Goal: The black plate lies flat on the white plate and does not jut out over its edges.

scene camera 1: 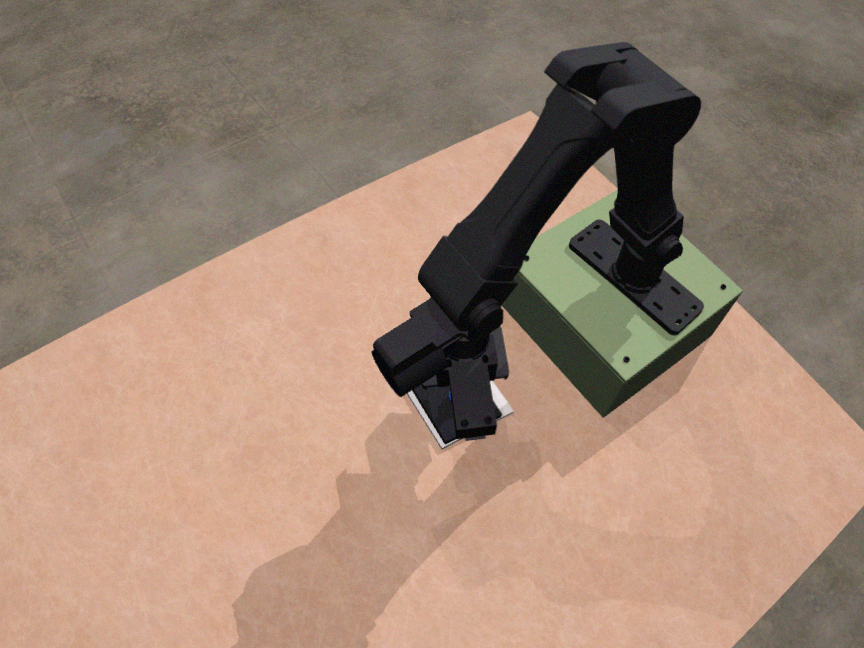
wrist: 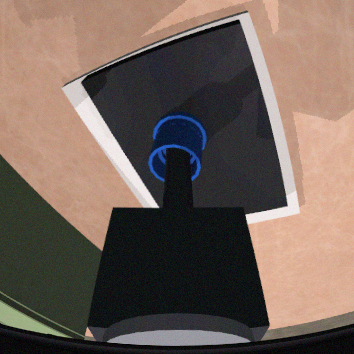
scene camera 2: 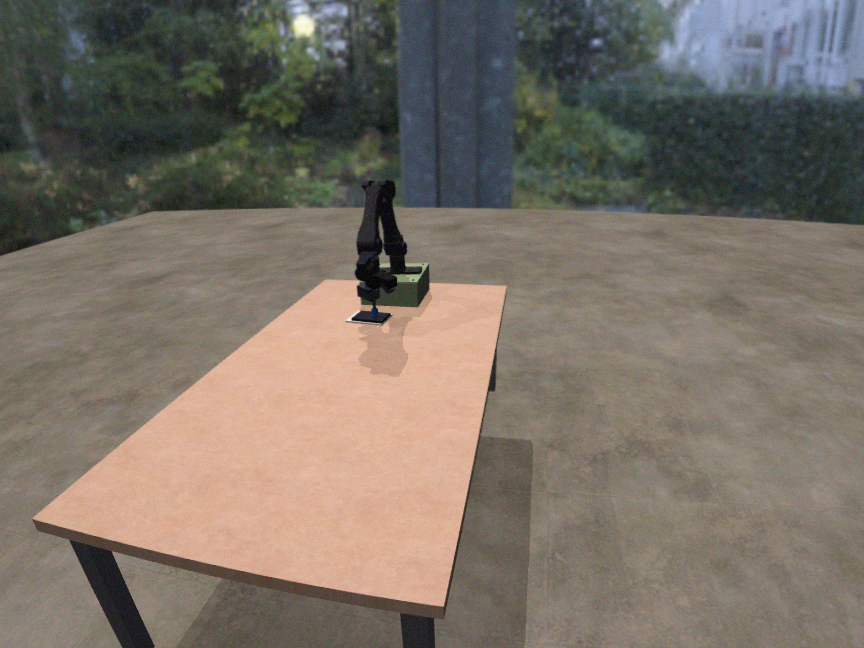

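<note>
The black plate lies flat on the white plate on the table. In the wrist view a thin white rim shows along the left, right and near sides, and the black plate stays inside it. My gripper, a blue suction cup, hangs just above the middle of the black plate and casts a shadow on it. It holds nothing. In scene camera 1 the wrist hides most of both plates.
The arm stands on a green base block close behind the plates. Both rest on a long wooden table on a concrete floor.
</note>
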